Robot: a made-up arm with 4 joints. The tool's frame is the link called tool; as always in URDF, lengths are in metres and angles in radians. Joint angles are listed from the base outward.
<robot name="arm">
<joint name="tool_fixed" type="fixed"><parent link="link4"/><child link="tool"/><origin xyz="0.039 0.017 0.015" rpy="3.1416 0 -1.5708"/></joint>
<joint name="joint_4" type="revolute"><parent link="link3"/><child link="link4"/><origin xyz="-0.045 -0.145 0.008" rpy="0 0 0"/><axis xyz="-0.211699 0.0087 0.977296"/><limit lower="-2.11" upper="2.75"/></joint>
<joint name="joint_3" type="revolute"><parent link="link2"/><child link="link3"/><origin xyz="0.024 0.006 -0.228" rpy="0 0 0"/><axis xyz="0 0 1"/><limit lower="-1.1" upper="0.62"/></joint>
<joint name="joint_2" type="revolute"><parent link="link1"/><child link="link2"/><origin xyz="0.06 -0.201 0.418" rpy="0 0 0"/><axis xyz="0.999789 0.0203 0.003"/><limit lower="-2.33" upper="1.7"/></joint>
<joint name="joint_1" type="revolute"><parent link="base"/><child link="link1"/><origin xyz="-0.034 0.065 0.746" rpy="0 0 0"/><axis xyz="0 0 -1"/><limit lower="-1.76" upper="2.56"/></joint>
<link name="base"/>
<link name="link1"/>
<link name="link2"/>
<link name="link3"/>
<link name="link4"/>
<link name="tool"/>
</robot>
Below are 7 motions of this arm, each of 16 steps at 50 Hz.
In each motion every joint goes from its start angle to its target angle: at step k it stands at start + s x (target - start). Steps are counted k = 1, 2, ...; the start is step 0. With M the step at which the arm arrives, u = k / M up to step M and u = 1 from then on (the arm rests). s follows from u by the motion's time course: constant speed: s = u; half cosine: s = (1 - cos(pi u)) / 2; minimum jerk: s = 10 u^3 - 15 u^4 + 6 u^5.
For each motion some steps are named. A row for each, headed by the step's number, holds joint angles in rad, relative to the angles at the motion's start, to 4 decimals.
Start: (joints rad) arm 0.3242 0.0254 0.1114 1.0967
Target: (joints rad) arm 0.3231 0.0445 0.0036 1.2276
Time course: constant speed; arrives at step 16
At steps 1, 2, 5, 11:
1: -0.0001 0.0012 -0.0067 0.0082
2: -0.0001 0.0024 -0.0135 0.0164
5: -0.0003 0.0060 -0.0337 0.0409
11: -0.0008 0.0131 -0.0741 0.0900

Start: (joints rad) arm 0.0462 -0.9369 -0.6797 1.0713
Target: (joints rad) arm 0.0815 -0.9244 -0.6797 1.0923
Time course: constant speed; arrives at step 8
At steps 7, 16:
7: 0.0309 0.0109 0.0000 0.0184
16: 0.0353 0.0125 0.0000 0.0210

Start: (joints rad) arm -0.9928 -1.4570 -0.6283 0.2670
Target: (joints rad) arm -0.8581 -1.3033 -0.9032 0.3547
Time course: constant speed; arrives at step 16
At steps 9, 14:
9: 0.0758 0.0865 -0.1546 0.0493
14: 0.1179 0.1345 -0.2405 0.0767

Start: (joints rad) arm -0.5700 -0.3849 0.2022 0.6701
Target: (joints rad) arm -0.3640 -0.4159 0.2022 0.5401
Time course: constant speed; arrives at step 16
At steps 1, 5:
1: 0.0129 -0.0019 0.0000 -0.0081
5: 0.0644 -0.0097 0.0000 -0.0406

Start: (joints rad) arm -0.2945 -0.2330 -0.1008 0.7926
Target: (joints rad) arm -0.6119 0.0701 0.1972 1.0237
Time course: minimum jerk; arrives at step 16
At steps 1, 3, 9, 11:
1: -0.0007 0.0007 0.0007 0.0005
3: -0.0155 0.0148 0.0145 0.0113
9: -0.1955 0.1867 0.1836 0.1424
11: -0.2603 0.2485 0.2444 0.1895

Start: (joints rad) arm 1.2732 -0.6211 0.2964 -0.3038
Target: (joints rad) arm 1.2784 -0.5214 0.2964 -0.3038
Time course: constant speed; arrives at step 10
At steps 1, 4, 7, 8, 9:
1: 0.0005 0.0100 0.0000 0.0000
4: 0.0021 0.0399 0.0000 0.0000
7: 0.0036 0.0698 0.0000 0.0000
8: 0.0042 0.0798 0.0000 0.0000
9: 0.0047 0.0897 0.0000 0.0000

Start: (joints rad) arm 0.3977 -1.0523 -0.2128 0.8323
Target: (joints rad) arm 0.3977 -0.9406 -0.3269 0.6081
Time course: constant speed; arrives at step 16
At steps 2, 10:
2: 0.0000 0.0140 -0.0143 -0.0280
10: 0.0000 0.0698 -0.0713 -0.1401

